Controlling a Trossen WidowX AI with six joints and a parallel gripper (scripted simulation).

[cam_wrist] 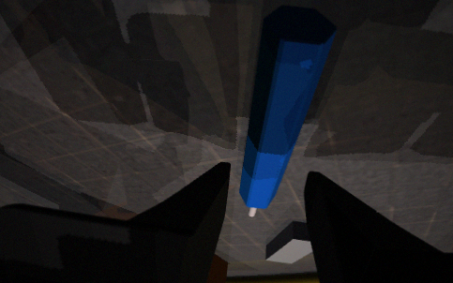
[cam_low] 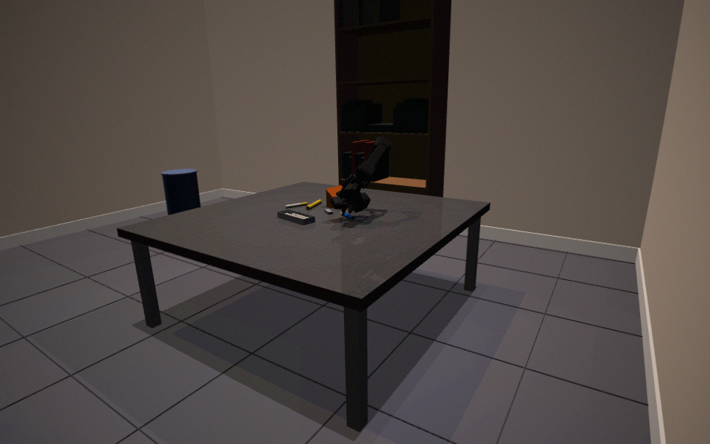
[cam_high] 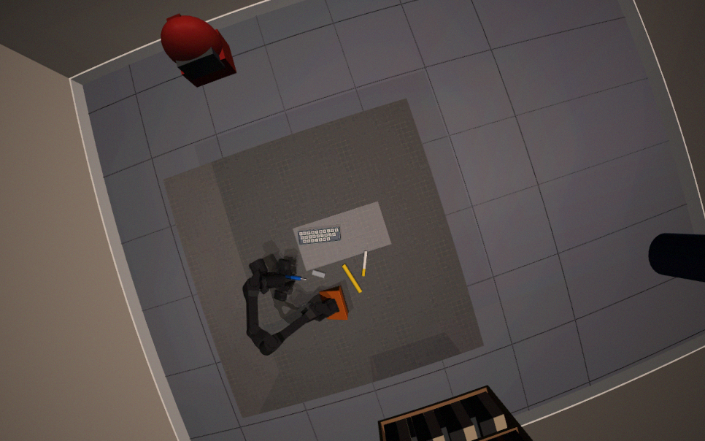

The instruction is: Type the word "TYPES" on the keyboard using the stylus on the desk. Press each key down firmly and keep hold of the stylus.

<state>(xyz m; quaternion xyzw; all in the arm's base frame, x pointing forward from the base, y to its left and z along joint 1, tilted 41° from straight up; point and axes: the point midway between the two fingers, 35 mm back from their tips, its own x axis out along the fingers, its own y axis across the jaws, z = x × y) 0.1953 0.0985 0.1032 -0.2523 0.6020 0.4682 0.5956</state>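
Now: the small grey block 30 mm behind my gripper tip, 120 mm to the right of it and 10 mm below it. From my gripper tip the other things lie so: yellow stick: 110 mm behind, 260 mm to the right; then grey tip: 30 mm behind, 40 mm to the right, 10 mm below; then blue stylus: 10 mm behind, 10 mm to the right, 10 mm below.
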